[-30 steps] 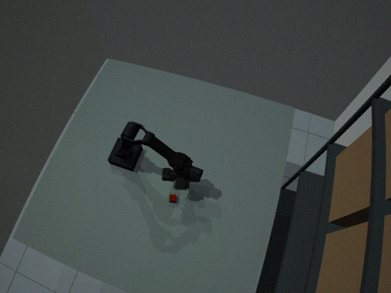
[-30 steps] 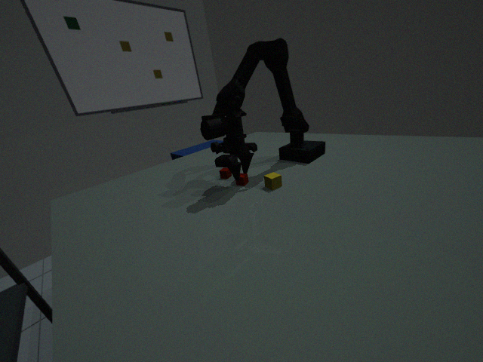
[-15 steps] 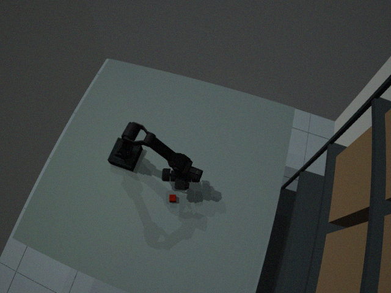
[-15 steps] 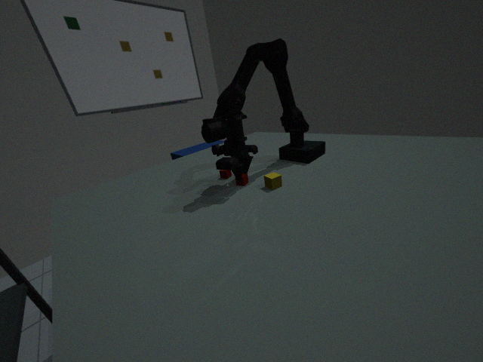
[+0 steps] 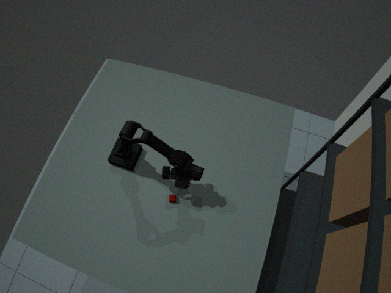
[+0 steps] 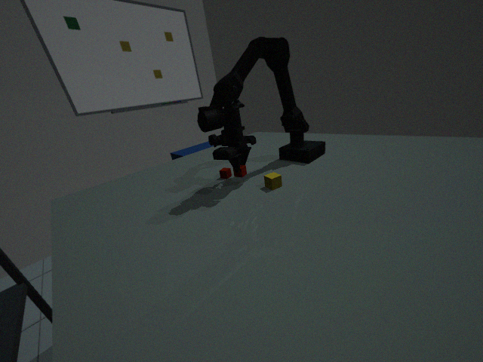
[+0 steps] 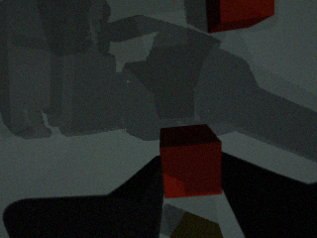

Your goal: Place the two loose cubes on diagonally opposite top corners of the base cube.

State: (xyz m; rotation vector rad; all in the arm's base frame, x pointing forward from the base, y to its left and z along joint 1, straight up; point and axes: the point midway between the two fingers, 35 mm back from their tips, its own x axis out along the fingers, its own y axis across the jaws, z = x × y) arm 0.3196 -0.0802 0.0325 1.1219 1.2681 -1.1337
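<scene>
Now: gripper tip 2 cm past the yellow cube, 11 cm to the right of it and 3 cm above it.
</scene>
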